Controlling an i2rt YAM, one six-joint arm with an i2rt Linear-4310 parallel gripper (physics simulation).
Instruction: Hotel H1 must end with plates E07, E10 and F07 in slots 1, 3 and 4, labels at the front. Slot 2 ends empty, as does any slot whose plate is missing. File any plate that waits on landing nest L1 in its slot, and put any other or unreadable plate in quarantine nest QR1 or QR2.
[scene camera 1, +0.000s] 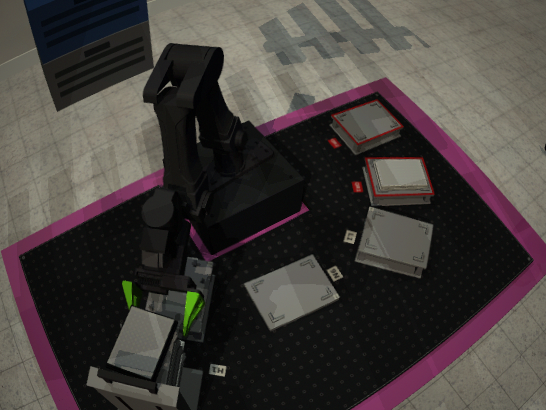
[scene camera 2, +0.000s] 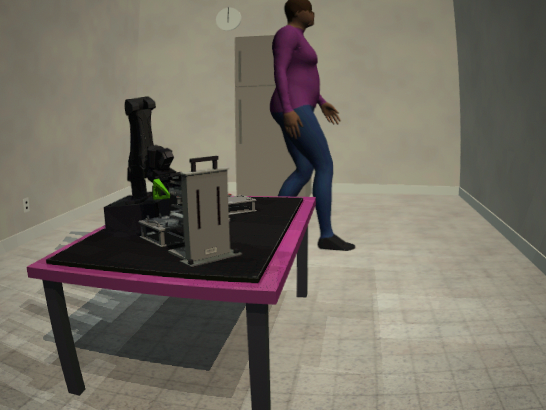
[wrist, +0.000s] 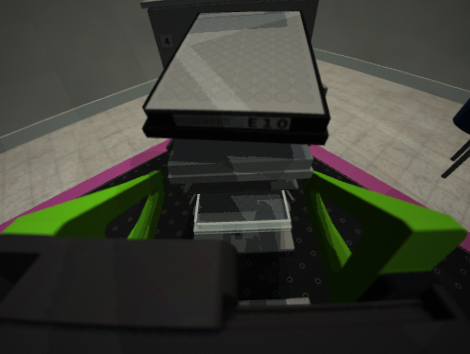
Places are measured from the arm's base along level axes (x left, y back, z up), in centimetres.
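Pixels of known places: gripper, fingertip midpoint: (wrist: 234, 177); arm's base at its link origin: (scene camera 1: 229, 168) (scene camera 2: 140, 198).
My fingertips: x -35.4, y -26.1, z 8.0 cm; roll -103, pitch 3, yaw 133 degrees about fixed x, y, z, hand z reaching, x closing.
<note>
For each thing: its top centre in the pictures, then the offset to it from my fingertips. "*": a spot on its surface instead.
- Plate E10 at its top centre: (wrist: 241, 26) (scene camera 1: 139, 339) dx -4.2, dy -2.8, dz +7.4 cm
- dark plate with clear edges, top centre: (wrist: 236, 105) dx -4.1, dy -3.4, dz +2.2 cm
- white-rimmed plate at its top centre: (wrist: 239, 169) dx -4.1, dy -3.4, dz -4.9 cm
- Landing nest L1 at its top centre: (scene camera 1: 398, 235) (scene camera 2: 232, 197) dx +54.9, dy -8.8, dz -11.7 cm
- red-rimmed quarantine nest at a spot on its surface: (scene camera 1: 425, 193) * dx +70.5, dy -4.8, dz -13.2 cm
- top handle at a spot on its surface: (scene camera 2: 204, 160) * dx -10.5, dy -9.1, dz +11.2 cm
Hotel H1 (scene camera 1: 167, 395) (scene camera 2: 207, 235) (wrist: 170, 20) stands at the table's near left. Plate E10 (scene camera 1: 142, 340) (wrist: 245, 75) lies high in it, its label towards the wrist camera, near a panel mark 4. Below it a dark plate with clear edges (wrist: 240, 162) and, lower, a white-rimmed plate (wrist: 242, 215) show in the wrist view; I cannot read their labels. My gripper (scene camera 1: 158, 319) (scene camera 2: 167, 192) (wrist: 234, 177) is open and empty, in front of and below E10. Landing nest L1 (scene camera 1: 395, 240) holds no plate. A pale, unreadable plate (scene camera 1: 401, 172) lies on one red-rimmed quarantine nest (scene camera 1: 425, 193); the other (scene camera 1: 367, 122) is empty.
A flat, empty grey nest (scene camera 1: 292, 292) lies between the hotel and L1. A low grey stand (scene camera 1: 202, 320) (scene camera 2: 160, 232) stands between the arm base (scene camera 1: 255, 185) and the hotel, partly under the gripper. The hotel has a top handle (scene camera 2: 204, 160). A person (scene camera 2: 297, 75) is behind the table.
</note>
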